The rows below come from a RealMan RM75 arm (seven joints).
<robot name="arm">
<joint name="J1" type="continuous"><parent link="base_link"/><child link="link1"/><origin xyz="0 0 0.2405" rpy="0 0 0"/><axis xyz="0 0 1"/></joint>
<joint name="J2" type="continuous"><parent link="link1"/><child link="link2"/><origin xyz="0 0 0" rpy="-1.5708 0 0"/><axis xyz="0 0 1"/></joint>
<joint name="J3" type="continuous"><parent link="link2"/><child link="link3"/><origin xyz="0 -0.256 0" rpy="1.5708 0 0"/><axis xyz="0 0 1"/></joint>
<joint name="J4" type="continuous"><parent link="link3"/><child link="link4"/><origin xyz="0 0 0" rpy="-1.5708 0 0"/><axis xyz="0 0 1"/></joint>
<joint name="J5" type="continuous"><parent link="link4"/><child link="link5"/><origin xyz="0 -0.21 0" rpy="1.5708 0 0"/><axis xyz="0 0 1"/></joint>
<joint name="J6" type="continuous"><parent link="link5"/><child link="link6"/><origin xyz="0 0 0" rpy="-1.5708 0 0"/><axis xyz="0 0 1"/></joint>
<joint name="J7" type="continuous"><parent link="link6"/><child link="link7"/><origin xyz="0 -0.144 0" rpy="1.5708 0 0"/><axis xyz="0 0 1"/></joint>
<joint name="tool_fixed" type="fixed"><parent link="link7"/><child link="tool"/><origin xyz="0 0 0" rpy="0 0 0"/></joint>
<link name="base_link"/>
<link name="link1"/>
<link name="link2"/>
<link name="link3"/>
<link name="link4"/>
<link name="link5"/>
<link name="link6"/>
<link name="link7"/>
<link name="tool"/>
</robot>
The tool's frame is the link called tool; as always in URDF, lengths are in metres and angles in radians. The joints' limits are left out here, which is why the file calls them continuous.
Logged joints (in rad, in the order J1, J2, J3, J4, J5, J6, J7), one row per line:
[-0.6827, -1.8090, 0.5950, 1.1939, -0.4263, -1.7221, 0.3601]
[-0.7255, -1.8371, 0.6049, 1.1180, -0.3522, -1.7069, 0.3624]
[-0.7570, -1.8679, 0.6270, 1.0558, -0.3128, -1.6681, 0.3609]
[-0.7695, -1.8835, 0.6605, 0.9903, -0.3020, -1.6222, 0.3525]
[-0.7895, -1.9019, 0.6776, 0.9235, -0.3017, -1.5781, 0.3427]
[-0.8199, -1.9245, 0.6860, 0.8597, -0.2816, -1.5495, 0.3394]
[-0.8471, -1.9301, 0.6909, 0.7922, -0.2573, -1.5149, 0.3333]
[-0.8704, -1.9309, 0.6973, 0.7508, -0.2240, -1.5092, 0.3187]
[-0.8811, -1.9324, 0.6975, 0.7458, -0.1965, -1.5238, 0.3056]
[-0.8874, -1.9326, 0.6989, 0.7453, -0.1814, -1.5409, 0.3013]
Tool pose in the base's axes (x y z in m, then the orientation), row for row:
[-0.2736, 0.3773, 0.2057, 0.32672, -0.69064, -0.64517, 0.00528]
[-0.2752, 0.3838, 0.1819, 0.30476, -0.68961, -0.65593, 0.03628]
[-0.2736, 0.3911, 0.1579, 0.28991, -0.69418, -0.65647, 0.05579]
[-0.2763, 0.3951, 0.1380, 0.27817, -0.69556, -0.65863, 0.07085]
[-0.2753, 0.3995, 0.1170, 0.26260, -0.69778, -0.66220, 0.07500]
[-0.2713, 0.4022, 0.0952, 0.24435, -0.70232, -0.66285, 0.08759]
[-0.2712, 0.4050, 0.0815, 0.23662, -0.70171, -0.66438, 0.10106]
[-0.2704, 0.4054, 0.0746, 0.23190, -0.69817, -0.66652, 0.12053]
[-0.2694, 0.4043, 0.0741, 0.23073, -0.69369, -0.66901, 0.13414]
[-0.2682, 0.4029, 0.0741, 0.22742, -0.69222, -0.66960, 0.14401]
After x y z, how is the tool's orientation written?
As a quaternion, w x y z.
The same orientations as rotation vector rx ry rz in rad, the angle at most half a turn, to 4 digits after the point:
[-1.8093, -1.6901, 0.0138]
[-1.8262, -1.7370, 0.0961]
[-1.8520, -1.7514, 0.1488]
[-1.8667, -1.7676, 0.1901]
[-1.8876, -1.7913, 0.2029]
[-1.9178, -1.8100, 0.2392]
[-1.9239, -1.8215, 0.2771]
[-1.9189, -1.8319, 0.3313]
[-1.9077, -1.8399, 0.3689]
[-1.9070, -1.8447, 0.3967]

